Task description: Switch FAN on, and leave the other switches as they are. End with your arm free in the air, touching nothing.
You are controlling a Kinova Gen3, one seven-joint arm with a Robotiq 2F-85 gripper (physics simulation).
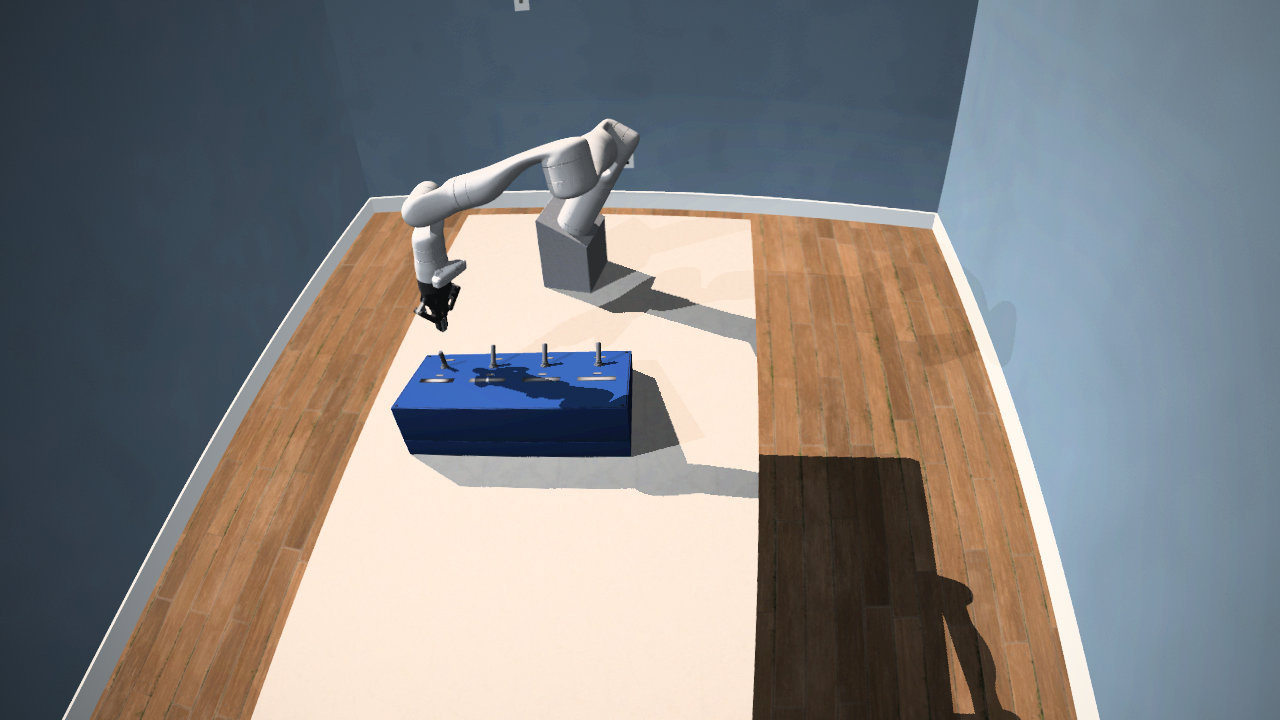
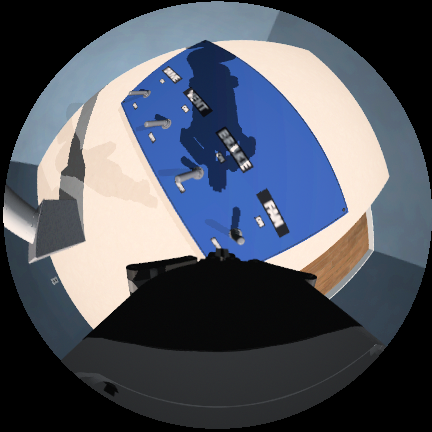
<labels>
my gripper: image 1; image 2
same spot on my gripper: [image 2: 220, 253] = [image 1: 444, 322]
same spot on blue switch box: [image 2: 262, 173] = [image 1: 460, 383]
</labels>
